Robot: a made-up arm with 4 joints.
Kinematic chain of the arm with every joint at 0, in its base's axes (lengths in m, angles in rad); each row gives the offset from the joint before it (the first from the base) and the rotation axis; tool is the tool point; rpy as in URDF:
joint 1: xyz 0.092 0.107 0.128 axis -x
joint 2: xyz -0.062 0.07 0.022 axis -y
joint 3: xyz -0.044 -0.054 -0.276 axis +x
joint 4: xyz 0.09 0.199 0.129 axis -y
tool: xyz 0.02 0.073 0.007 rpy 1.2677 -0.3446 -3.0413
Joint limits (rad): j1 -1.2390..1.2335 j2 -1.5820..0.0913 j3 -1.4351..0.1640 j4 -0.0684..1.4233
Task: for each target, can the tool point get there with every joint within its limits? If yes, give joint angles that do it. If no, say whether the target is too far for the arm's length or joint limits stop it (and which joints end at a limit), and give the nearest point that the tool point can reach.
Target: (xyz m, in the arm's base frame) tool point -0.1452 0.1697 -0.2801
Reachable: yes | joints 0.7404 -0.7251 -0.6622 0.7820
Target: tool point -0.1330 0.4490 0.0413
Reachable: yes | joints -0.1798 -1.0199 -0.3344 0.6216
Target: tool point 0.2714 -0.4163 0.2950
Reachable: no: joint limits stop it (at a limit: joint 1, joint 2, joint 3, joint 4) | nearest point 0.1442 -0.3004 -0.2122 | short by 0.536 m
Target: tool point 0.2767 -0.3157 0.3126
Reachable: no: joint limits stop it (at a limit: joint 1, joint 2, joint 3, joint 4) | nearest point 0.1442 -0.3004 -0.2122 | short by 0.541 m
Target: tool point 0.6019 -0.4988 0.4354
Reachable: no: too far | nearest point 0.1442 -0.3004 -0.2122 | short by 0.817 m
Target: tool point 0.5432 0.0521 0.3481
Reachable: no: joint limits stop it (at a limit: joint 1, joint 2, joint 3) | nearest point 0.1046 0.2575 0.3534 | short by 0.484 m
